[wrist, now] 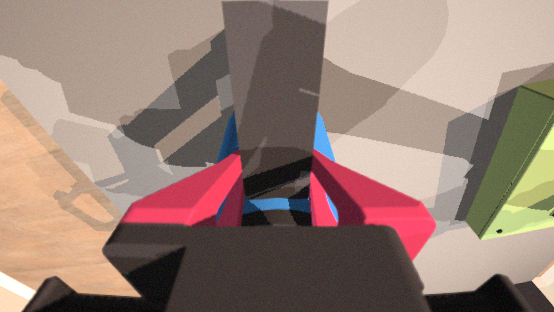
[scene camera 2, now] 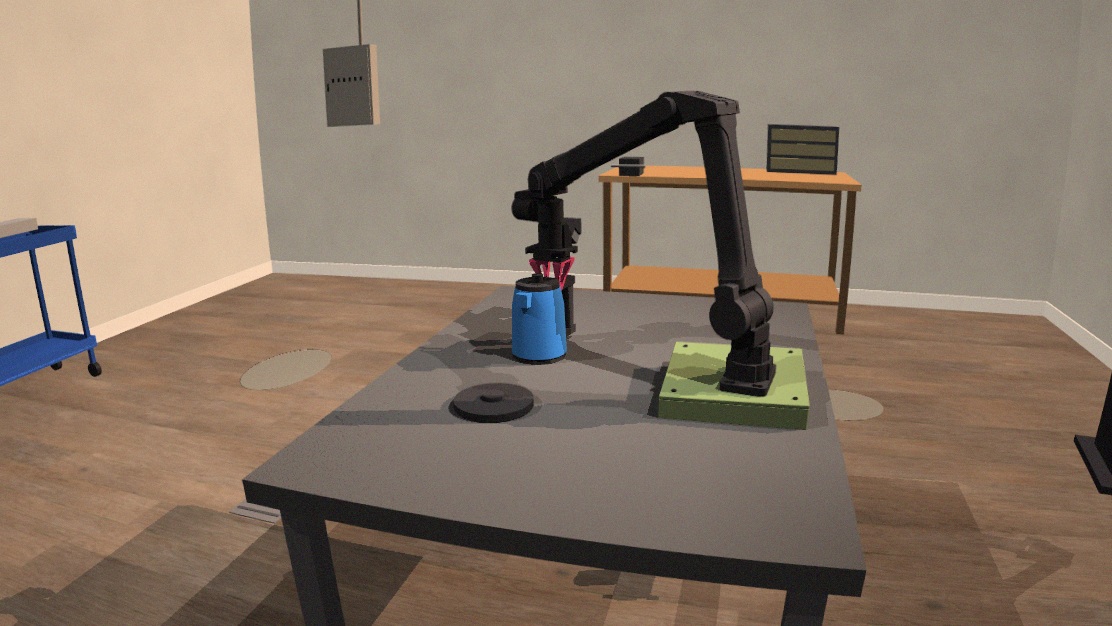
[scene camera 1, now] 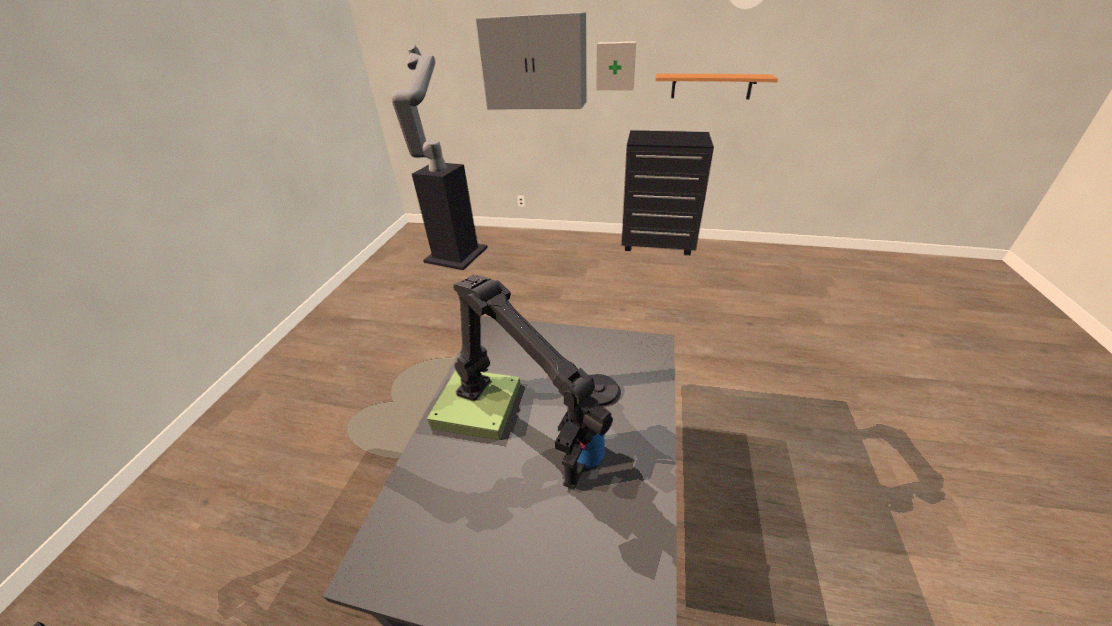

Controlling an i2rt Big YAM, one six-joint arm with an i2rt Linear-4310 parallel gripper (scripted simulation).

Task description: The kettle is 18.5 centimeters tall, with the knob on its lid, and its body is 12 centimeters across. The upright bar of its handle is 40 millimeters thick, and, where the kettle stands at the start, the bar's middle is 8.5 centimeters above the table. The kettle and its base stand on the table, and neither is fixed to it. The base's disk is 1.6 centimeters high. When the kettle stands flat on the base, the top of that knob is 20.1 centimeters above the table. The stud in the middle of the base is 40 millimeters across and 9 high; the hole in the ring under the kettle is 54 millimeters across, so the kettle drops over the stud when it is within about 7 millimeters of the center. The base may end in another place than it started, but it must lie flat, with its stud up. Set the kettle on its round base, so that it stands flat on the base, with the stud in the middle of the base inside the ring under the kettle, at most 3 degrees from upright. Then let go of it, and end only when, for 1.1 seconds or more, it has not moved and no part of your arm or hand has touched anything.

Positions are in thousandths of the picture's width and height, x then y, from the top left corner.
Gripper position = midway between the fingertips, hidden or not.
Observation:
In view: the gripper (scene camera 2: 497, 464), a blue kettle (scene camera 2: 488, 506) and a round black base (scene camera 2: 450, 643).
The blue kettle shows as well in scene camera 1 (scene camera 1: 534, 726). The gripper is seen too in the wrist view (wrist: 499, 502).

